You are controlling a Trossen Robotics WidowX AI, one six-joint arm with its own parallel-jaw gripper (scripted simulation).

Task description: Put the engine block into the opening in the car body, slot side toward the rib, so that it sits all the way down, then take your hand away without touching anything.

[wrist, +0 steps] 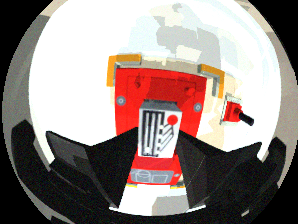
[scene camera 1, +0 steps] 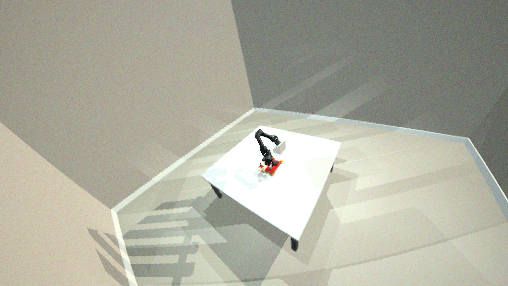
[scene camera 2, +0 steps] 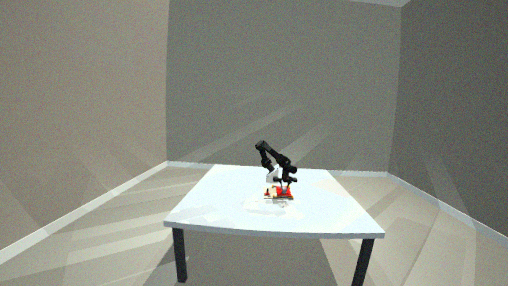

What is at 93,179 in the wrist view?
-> My gripper.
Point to a car body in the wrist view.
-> At 133,85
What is my gripper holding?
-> A grey engine block.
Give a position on a grey engine block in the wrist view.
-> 159,125
